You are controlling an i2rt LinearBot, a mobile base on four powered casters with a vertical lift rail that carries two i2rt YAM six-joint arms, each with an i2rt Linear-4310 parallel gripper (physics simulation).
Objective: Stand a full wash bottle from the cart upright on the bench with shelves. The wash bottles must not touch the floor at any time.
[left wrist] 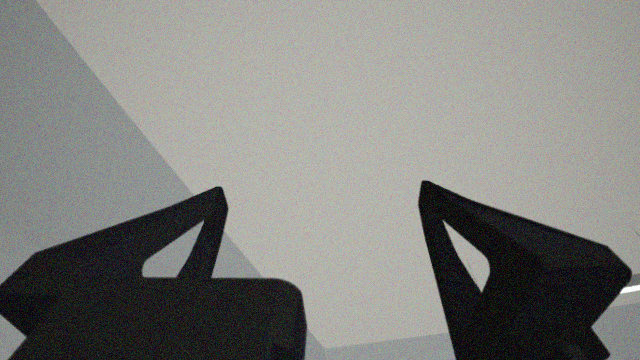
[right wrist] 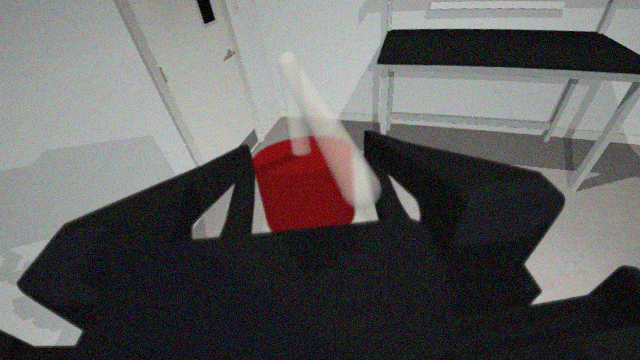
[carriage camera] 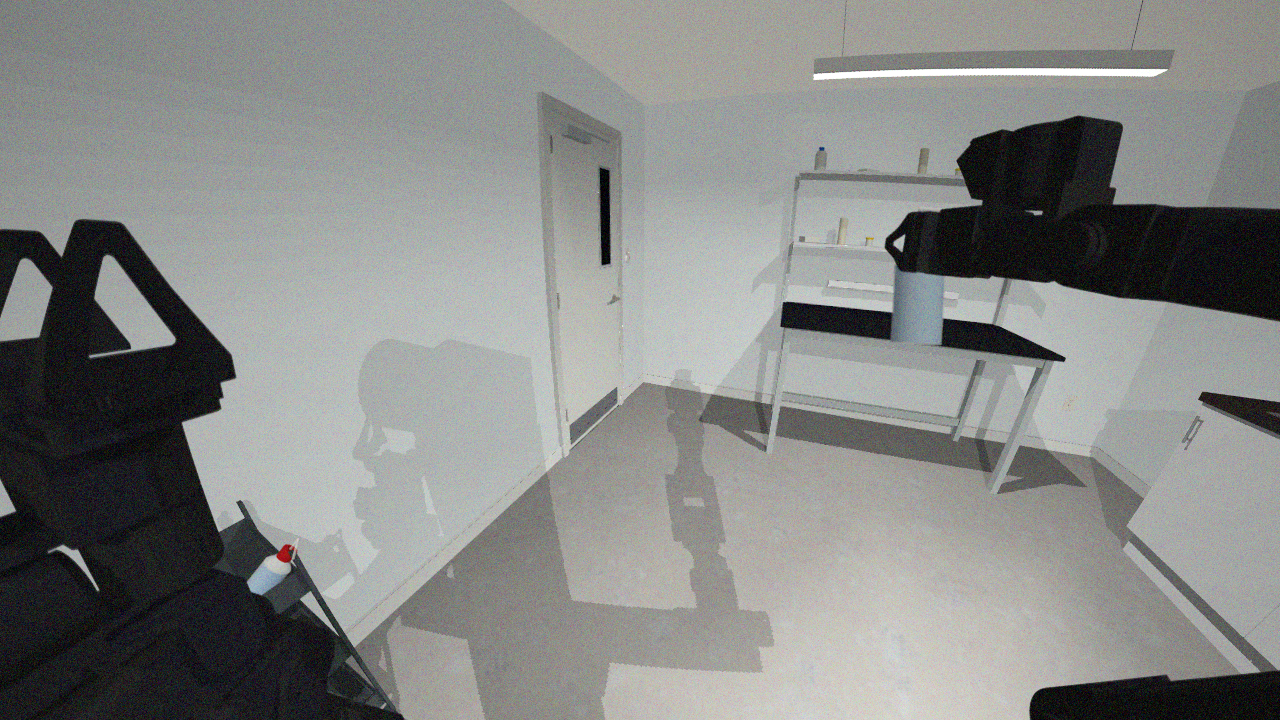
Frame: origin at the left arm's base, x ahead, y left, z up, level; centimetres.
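Seen in the pictures: left gripper, fingertip midpoint: (left wrist: 320, 194) (carriage camera: 55, 225); right gripper, fingertip midpoint: (right wrist: 307, 149) (carriage camera: 903, 244).
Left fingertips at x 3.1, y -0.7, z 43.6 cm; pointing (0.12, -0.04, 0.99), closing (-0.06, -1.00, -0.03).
Observation:
Offsets run from my left fingertips to a thing's top centre.
My right gripper (carriage camera: 897, 243) is shut on a wash bottle @[dy -61.5, dx +33.3, dz +2.7 cm] (carriage camera: 918, 308) (right wrist: 310, 185). The bottle's blue body hangs upright below the fingers in the carriage view; its red cap and pale spout show between the fingers in the right wrist view. The bench with shelves (carriage camera: 993, 338) (right wrist: 500, 47) stands across the room, behind the held bottle in the picture. My left gripper (left wrist: 320, 194) is open and empty, raised at the left of the carriage view. The dark cart (carriage camera: 327, 608) shows partly at lower left, with another red-capped wash bottle @[dy +54.9, dx +25.3, dz -63.2 cm] (carriage camera: 270, 570) on it. The left arm hides part of the cart.
A door (carriage camera: 586, 358) (right wrist: 185, 75) is in the left wall. Small bottles and jars stand on the bench's upper shelves (carriage camera: 872, 179). A white cabinet (carriage camera: 1203, 501) with a dark top stands at the right edge. A lamp (carriage camera: 993, 62) hangs from the ceiling.

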